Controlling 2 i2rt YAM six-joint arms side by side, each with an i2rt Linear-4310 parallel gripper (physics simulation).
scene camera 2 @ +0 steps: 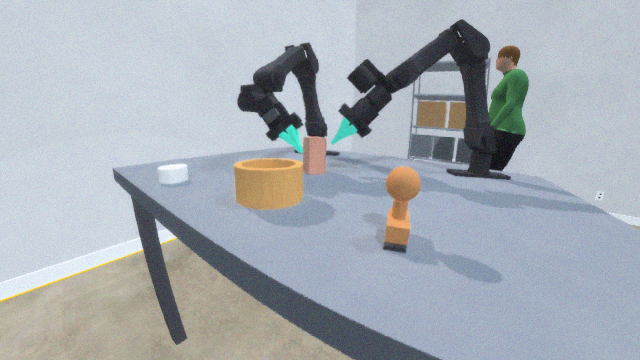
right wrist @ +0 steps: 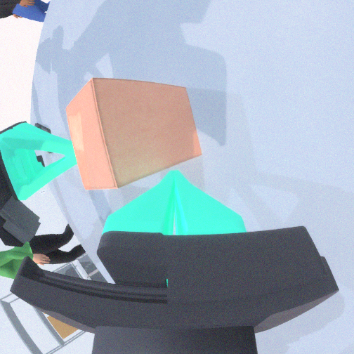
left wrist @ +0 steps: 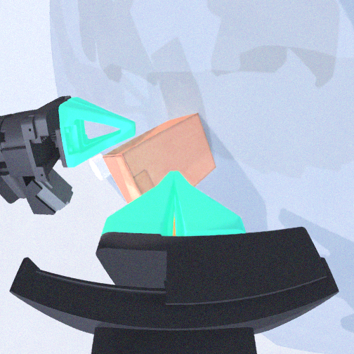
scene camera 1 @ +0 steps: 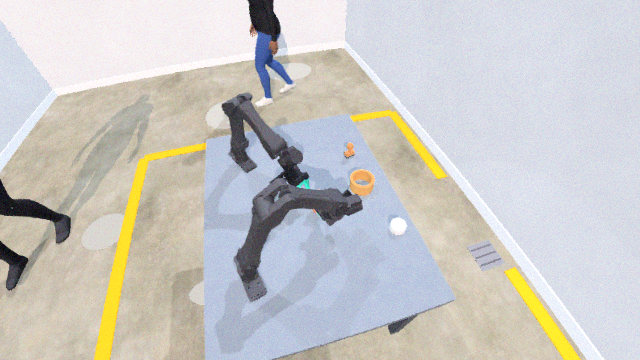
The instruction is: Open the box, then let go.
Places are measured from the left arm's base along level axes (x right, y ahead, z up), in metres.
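Pixels of known places: left gripper, between the fingertips: (scene camera 2: 331, 143); right gripper, between the fingertips: (scene camera 2: 302, 153) (scene camera 1: 321, 210); left arm's base, origin of its link: (scene camera 2: 478, 175) (scene camera 1: 242, 160); right arm's base, origin of its link: (scene camera 1: 249, 275).
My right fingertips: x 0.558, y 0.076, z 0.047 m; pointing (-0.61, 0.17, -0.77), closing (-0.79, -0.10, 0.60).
For each thing: its top centre in the pictures, then the offset to it from my right fingertips. Level surfaces: height alone.
- salmon-coloured box, centre of its top: (scene camera 2: 314, 137) dx -0.039, dy +0.026, dz +0.047 m
- thick orange ring, centre of its top: (scene camera 2: 268, 163) (scene camera 1: 362, 178) dx +0.001, dy +0.261, dz +0.013 m
- table, height of its surface: dz -0.047 m
- white cylinder, centre of its top: (scene camera 2: 172, 166) (scene camera 1: 398, 224) dx +0.266, dy +0.201, dz -0.015 m
A salmon-coloured box (scene camera 2: 314, 156) (left wrist: 170, 150) (right wrist: 145, 130) stands upright on the table between the two grippers. No raised lid shows; a small outlined rectangle shows on one face in the left wrist view. In scene camera 1 the arms hide most of it. My left gripper (scene camera 2: 332, 143) (left wrist: 173, 178) is shut and empty, its teal tips beside the box's upper part, right of it in scene camera 2. My right gripper (scene camera 2: 302, 151) (right wrist: 174, 177) is shut and empty, its tips close at the box's left side there. I cannot tell whether either touches the box.
A thick orange ring (scene camera 1: 361, 189) (scene camera 2: 269, 187) stands on the table (scene camera 1: 400, 295) near the box. A white cylinder (scene camera 1: 398, 226) (scene camera 2: 173, 174) and an orange ball-topped figure (scene camera 1: 349, 150) (scene camera 2: 398, 230) stand near the table's far-side edge from the arm bases. People stand on the floor beyond.
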